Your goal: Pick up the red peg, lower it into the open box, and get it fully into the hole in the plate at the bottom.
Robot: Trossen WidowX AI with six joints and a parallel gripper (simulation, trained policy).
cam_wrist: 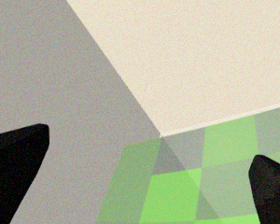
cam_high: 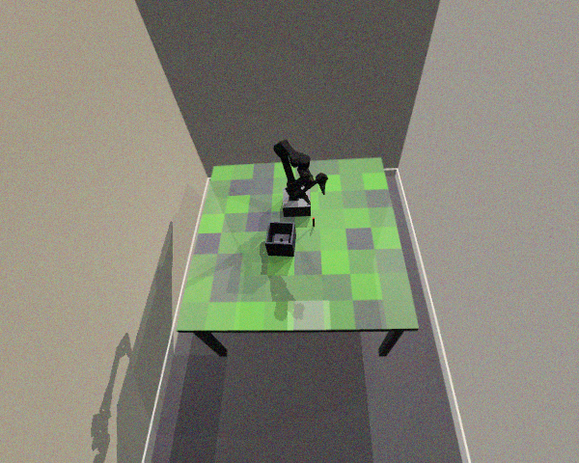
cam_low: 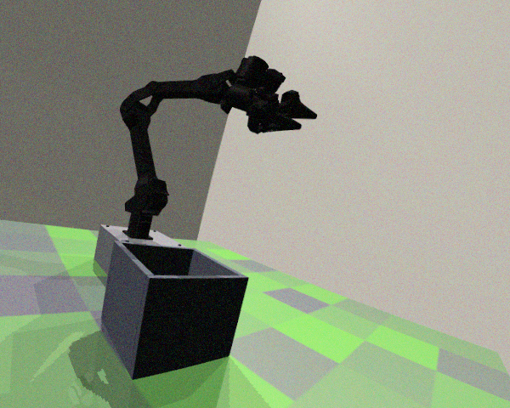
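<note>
My gripper tip is 170 mm past the red peg, 30 mm to the left of it and 410 mm above it. From my gripper tip the other things lie so: grey plate 20 mm behind, 220 mm to the right, 410 mm below.
</note>
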